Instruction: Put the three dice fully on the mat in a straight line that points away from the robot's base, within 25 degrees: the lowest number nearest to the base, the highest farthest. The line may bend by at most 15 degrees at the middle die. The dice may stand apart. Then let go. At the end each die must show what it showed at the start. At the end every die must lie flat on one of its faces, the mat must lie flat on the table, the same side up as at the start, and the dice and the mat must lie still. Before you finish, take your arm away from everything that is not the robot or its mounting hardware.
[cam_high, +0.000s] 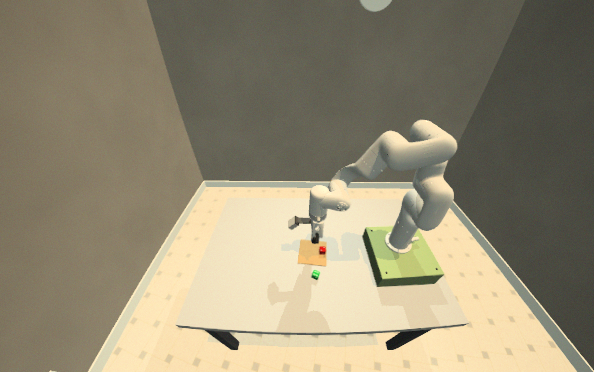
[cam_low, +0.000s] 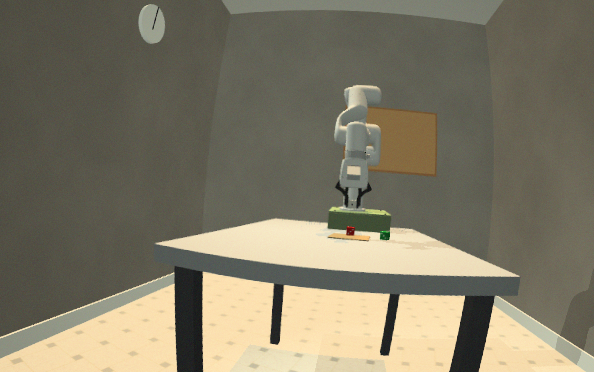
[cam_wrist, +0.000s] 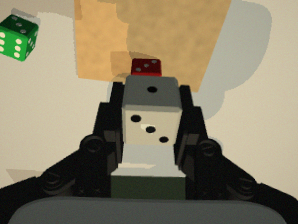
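The mat lies 120 mm below my hand. From my hand the other things lie so: red die: 40 mm behind, 10 mm to the left, 110 mm below; then green die: 10 mm ahead, 130 mm to the left, 110 mm below; then white die: 10 mm below.
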